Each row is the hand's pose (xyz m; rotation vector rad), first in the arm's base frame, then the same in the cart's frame.
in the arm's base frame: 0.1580 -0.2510 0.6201 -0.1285 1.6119 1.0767
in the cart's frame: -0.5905 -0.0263 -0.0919 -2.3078 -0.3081 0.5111
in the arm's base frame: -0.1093 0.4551 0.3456 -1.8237 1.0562 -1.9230
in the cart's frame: -0.1219 0.0901 -0.7340 0.1527 -1.3618 -1.6048
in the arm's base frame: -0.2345 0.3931 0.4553 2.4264 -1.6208 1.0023
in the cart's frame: -0.1232 -0.0849 -0.7037 -0.6931 -0.9988 -2.1665
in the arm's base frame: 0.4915 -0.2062 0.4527 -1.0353 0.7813 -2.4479
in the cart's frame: -0.6920 0.3354 -0.0825 0.7265 -1.1992 -1.0853
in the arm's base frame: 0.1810 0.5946 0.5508 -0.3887 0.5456 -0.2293
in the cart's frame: -0.4503 0.1922 -0.9000 -0.9849 -1.8463 0.7031
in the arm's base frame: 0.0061 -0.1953 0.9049 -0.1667 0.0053 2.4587
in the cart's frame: -0.6848 -0.3145 -0.2158 1.9577 -0.0075 -0.9651
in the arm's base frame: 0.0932 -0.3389 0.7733 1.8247 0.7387 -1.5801
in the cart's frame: -0.6675 -0.1908 -0.0428 0.7796 0.1453 0.9092
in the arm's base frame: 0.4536 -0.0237 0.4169 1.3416 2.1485 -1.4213
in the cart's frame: -0.6175 0.3651 -0.2545 0.0454 0.4568 0.1032
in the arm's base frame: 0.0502 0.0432 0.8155 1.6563 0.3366 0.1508
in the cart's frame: -0.6207 -0.1794 -0.4266 -0.3261 -0.0086 2.1550
